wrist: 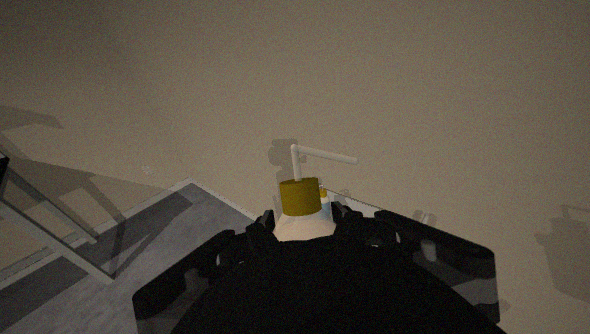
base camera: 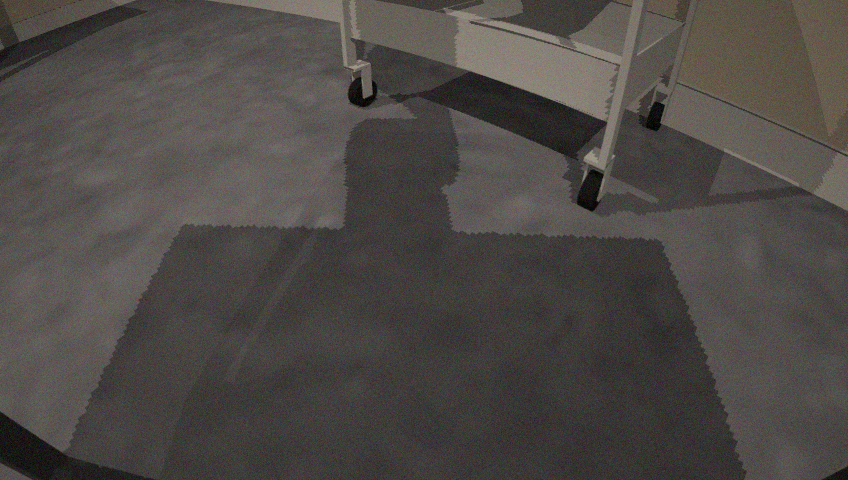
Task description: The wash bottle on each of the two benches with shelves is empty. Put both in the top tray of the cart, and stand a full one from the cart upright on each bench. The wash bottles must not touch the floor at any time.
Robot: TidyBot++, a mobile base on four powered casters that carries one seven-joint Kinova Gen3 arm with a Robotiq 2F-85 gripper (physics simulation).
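Frame: origin at the arm's base, x ahead, y left, z up, level; centimetres.
Seen in the pictures: gripper, fingertip midpoint: (wrist: 303,215).
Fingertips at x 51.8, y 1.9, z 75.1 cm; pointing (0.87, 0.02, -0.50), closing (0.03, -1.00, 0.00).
Observation:
A point is followed by its place in that frame.
My gripper (wrist: 303,215) @(x 51.8, y 1.9, z 75.1 cm) is shut on a wash bottle (wrist: 300,196) @(x 49.6, y 1.9, z 79.5 cm) with a yellow cap, a white bent spout and a pale shoulder. It holds the bottle upright in the wrist view; the lower body is hidden by the gripper. A second wash bottle (wrist: 325,201) @(x 91.4, y -6.8, z 37.2 cm), with a yellow cap and a light blue body, shows small behind it, partly covered by the held bottle. It stands by the pale edge of the cart (wrist: 357,204) @(x 93.3, y -21.0, z 31.6 cm). In the base camera the lower part of the white cart (base camera: 535,71) @(x 59.9, y -10.4, z -23.8 cm) shows ahead at the top; its top tray is out of view.
The cart's black casters (base camera: 590,190) @(x 53.2, y -17.8, z -35.8 cm) (base camera: 362,92) @(x 79.7, y 13.9, z -36.5 cm) stand on the floor. A wall (wrist: 425,100) @(x 87.8, y -33.7, z 74.3 cm) rises behind the cart, with a pale skirting (base camera: 767,136) @(x 69.4, y -55.2, z -33.6 cm) at the right. White legs of a bench or stand (wrist: 75,254) @(x 108.1, y 153.5, z -3.5 cm) show at the left of the wrist view.

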